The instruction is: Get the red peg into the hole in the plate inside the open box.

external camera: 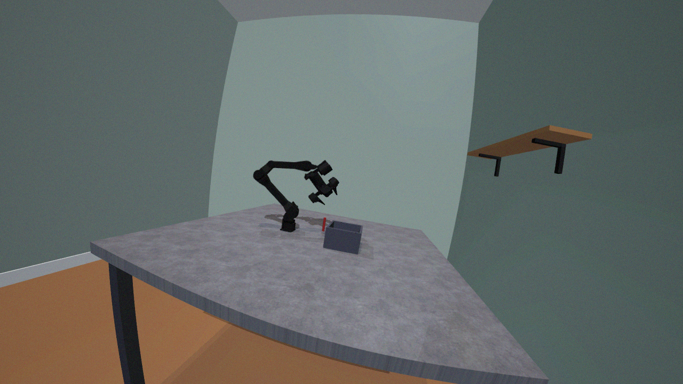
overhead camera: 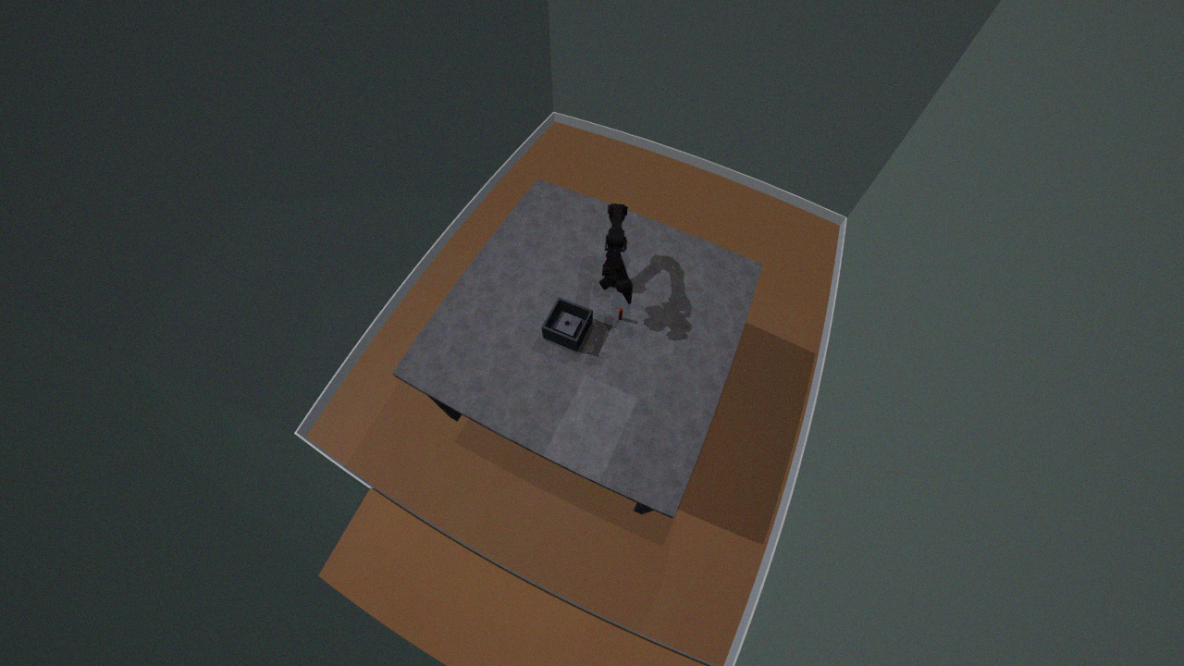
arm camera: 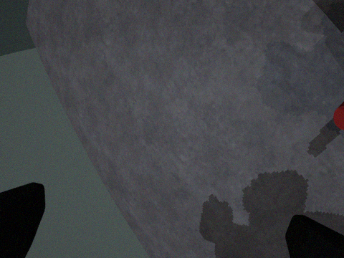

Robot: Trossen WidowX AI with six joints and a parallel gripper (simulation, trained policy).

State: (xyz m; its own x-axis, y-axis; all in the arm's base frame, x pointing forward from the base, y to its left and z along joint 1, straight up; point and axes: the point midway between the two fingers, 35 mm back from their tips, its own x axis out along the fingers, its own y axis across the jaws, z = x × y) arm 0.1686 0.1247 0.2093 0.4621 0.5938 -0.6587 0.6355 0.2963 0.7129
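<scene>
Right now my gripper tip is 150 mm above the red peg, 30 mm to the left of it and 10 mm past it. Round my gripper tip: light plate (210 mm to the right, 140 mm below, 130 mm ahead); then dark box (210 mm to the right, 160 mm below, 130 mm ahead).
</scene>
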